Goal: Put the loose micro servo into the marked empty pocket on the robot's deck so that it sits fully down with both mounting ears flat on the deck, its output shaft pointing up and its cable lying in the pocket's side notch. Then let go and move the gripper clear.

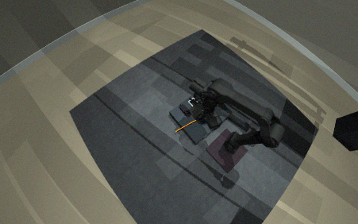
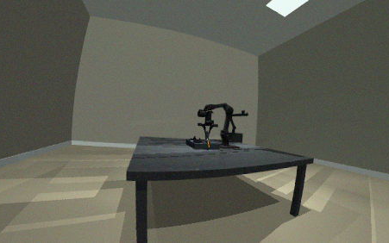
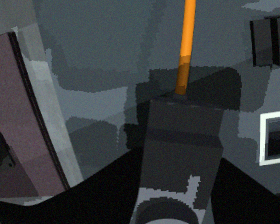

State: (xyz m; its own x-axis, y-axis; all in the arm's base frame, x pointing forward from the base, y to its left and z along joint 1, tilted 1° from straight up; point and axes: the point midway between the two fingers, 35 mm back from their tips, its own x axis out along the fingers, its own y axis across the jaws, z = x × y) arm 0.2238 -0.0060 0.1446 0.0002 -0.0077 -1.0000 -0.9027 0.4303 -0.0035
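Now: gripper tip 10 cm above the dark deck, 4 cm to the left of it and 2 cm past it.
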